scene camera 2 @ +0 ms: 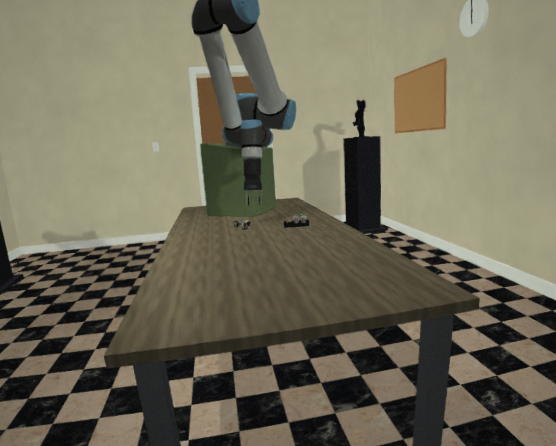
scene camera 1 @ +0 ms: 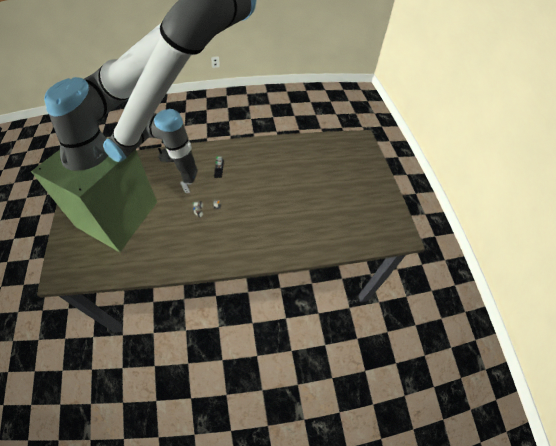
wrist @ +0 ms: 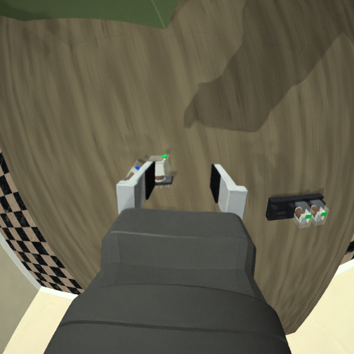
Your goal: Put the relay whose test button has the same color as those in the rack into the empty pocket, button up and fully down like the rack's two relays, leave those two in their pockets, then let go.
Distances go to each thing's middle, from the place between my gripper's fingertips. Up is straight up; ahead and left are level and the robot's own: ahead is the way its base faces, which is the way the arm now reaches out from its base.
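Black rack (wrist: 281, 207): 14 cm to the left of my hand, 15 cm ahead of it and 8 cm below it.
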